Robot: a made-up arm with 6 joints.
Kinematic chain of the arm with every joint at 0, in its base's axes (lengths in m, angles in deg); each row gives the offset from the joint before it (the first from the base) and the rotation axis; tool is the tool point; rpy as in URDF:
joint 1: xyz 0 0 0.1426 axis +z
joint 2: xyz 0 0 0 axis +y
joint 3: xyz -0.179 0 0.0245 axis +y
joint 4: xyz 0.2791 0 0.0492 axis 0.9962 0 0.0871
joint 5: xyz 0 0 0 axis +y
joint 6: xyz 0.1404 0 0.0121 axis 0.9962 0 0.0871
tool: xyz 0 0 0 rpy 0 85 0
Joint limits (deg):
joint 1: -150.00..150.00
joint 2: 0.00..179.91
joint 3: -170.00..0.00
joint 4: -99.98..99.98
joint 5: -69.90..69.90
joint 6: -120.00..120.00
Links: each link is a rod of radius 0.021 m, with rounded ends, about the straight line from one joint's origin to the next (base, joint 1, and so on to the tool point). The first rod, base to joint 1, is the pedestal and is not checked.
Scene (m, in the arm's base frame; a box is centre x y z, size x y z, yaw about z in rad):
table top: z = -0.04
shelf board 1: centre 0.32 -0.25 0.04 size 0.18 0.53 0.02 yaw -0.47
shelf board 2: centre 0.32 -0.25 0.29 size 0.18 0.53 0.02 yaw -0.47
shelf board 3: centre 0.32 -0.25 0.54 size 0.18 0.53 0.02 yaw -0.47
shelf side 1: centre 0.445 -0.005 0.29 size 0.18 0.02 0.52 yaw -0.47
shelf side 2: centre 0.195 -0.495 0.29 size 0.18 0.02 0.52 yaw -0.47
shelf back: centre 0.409 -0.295 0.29 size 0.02 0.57 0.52 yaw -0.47
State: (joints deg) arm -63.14 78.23 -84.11 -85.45 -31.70 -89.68
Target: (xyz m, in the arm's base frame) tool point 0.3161 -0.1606 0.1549
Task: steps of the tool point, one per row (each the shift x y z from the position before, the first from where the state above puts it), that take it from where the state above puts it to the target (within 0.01 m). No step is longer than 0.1 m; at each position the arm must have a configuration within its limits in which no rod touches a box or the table.
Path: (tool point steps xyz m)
1: -0.0472 0.0159 0.0076
2: -0.0396 0.0210 -0.0002
3: -0.0318 0.0233 -0.0074
4: 0.0287 0.0250 -0.0689
5: 0.0219 0.0346 -0.0700
6: 0.0132 0.0421 -0.0689
7: 0.0034 0.0472 -0.0661
8: 0.0165 -0.0116 0.0156
9: 0.0217 -0.0147 0.0090
10: 0.0271 -0.0157 0.0010
11: 0.0315 -0.0142 -0.0080
12: 0.0347 -0.0106 -0.0176

